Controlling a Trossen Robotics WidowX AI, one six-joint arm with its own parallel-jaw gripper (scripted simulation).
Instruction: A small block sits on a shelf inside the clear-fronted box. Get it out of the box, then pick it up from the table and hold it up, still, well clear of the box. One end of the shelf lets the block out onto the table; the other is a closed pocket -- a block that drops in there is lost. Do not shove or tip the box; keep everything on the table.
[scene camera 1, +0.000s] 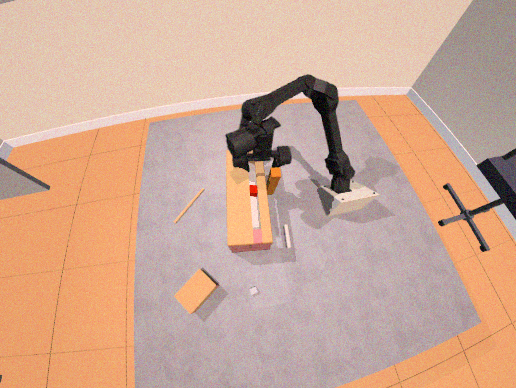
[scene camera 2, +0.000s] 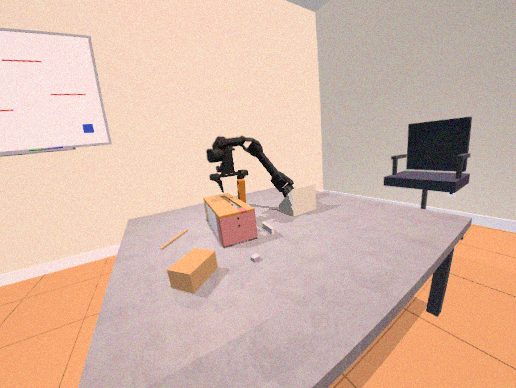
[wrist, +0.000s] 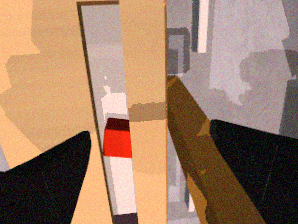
In view: the gripper (scene camera 1: 260, 170), a red block (wrist: 117, 142) and a box (scene camera 1: 248, 219).
The box is seen too in scene camera 2 (scene camera 2: 234, 224) and in the wrist view (wrist: 72, 72). The gripper shows as well in the wrist view (wrist: 151, 131).
